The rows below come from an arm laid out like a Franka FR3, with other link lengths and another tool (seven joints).
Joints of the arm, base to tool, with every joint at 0 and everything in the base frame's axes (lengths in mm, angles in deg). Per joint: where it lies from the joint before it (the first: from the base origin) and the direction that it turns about. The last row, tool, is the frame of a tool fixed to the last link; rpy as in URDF.
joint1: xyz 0 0 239.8 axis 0 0 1
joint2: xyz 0 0 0 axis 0 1 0
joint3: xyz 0 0 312.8 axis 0 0 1
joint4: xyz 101.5 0 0 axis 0 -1 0
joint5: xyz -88.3 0 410.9 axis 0 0 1
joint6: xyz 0 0 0 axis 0 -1 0
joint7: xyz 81 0 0 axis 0 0 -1
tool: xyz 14 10 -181 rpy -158.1 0 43.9
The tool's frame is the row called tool.
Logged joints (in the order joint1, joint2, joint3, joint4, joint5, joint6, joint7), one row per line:
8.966 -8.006 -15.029 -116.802 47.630 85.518 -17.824
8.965 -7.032 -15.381 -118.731 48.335 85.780 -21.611
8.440 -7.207 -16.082 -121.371 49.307 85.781 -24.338
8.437 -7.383 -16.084 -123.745 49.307 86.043 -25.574
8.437 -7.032 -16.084 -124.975 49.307 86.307 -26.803
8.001 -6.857 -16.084 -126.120 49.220 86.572 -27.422
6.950 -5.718 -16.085 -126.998 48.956 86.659 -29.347
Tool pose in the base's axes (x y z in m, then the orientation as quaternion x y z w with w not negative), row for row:
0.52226 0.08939 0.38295 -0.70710 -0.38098 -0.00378 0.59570
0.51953 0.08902 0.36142 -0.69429 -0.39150 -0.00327 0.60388
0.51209 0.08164 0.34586 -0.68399 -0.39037 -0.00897 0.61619
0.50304 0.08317 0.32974 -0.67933 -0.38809 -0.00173 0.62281
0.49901 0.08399 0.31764 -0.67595 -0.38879 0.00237 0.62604
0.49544 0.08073 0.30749 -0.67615 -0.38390 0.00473 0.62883
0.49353 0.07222 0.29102 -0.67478 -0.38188 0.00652 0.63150
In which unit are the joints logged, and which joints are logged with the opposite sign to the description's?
The joints are logged in degrees. Opposite sign: none.
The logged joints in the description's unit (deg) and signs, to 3 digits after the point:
8.966 -8.006 -15.029 -116.802 47.630 85.518 -17.824
8.965 -7.032 -15.381 -118.731 48.335 85.780 -21.611
8.440 -7.207 -16.082 -121.371 49.307 85.781 -24.338
8.437 -7.383 -16.084 -123.745 49.307 86.043 -25.574
8.437 -7.032 -16.084 -124.975 49.307 86.307 -26.803
8.001 -6.857 -16.084 -126.120 49.220 86.572 -27.422
6.950 -5.718 -16.085 -126.998 48.956 86.659 -29.347

